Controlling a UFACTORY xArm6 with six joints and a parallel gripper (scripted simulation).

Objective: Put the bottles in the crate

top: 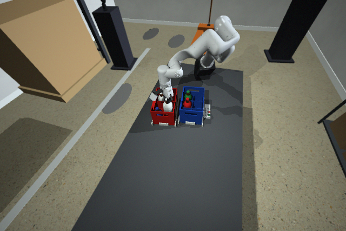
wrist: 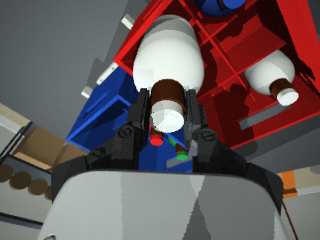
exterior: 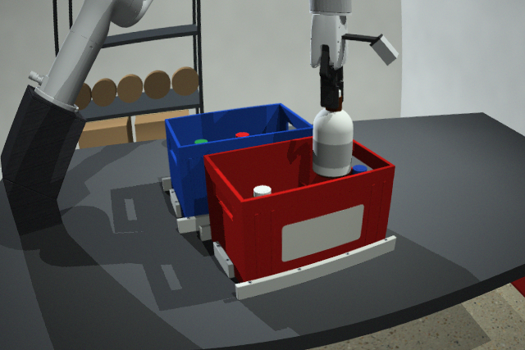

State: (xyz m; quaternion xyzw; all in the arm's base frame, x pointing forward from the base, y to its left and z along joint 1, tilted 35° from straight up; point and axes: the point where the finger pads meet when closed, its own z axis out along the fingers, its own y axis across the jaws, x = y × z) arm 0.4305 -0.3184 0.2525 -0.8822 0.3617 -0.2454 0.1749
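Now: hand 70 mm above the white-capped bottle. The rest, counted from my hand: red-capped bottle (120 mm behind, 140 mm to the left, 180 mm below); then blue-capped bottle (10 mm ahead, 90 mm to the right, 180 mm below); then red crate (80 mm behind, 50 mm to the right, 190 mm below).
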